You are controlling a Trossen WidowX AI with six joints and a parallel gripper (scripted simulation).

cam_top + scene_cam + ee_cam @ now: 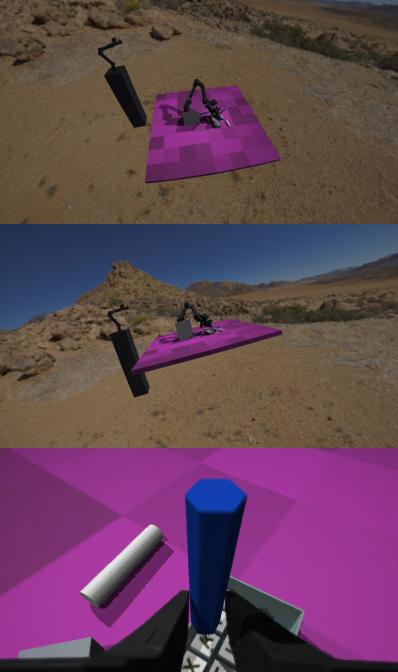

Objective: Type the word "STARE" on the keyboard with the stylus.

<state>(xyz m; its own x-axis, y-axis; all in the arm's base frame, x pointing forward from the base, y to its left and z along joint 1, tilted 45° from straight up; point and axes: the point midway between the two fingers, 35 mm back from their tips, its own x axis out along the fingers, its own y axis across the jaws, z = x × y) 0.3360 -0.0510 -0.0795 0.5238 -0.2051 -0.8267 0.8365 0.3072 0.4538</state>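
My gripper tip is 7 cm short of the grey block, 7 cm to the right of it and 7 cm above it. Round my gripper tip: white cylinder (10 cm ahead, 2 cm to the right, 7 cm below); then blue hexagonal stylus (2 cm below).
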